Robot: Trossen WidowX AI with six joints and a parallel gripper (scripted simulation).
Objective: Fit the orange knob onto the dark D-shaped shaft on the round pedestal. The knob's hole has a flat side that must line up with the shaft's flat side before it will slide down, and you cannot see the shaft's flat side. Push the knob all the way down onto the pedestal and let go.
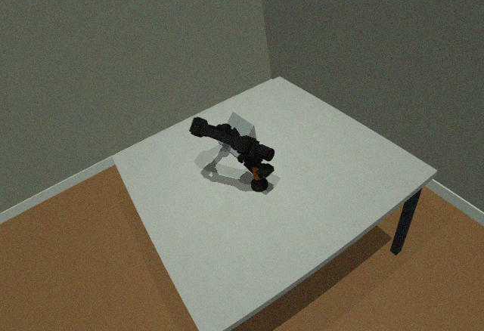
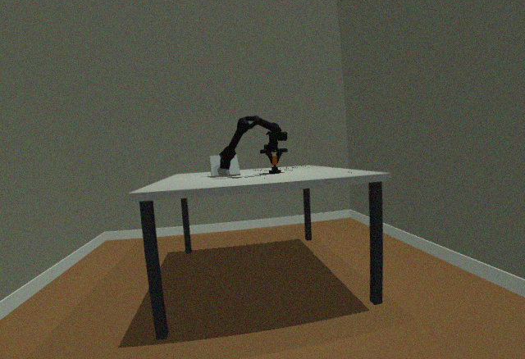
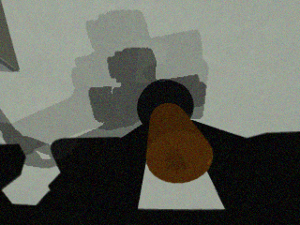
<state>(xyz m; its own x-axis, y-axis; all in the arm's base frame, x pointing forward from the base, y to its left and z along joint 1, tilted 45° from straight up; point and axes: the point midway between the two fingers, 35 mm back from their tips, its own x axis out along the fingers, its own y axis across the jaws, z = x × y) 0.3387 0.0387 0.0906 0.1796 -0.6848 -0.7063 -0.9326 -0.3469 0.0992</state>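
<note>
My gripper tip is now 20 mm below the orange knob. Round my gripper tip: dark round pedestal 40 mm below.
</note>
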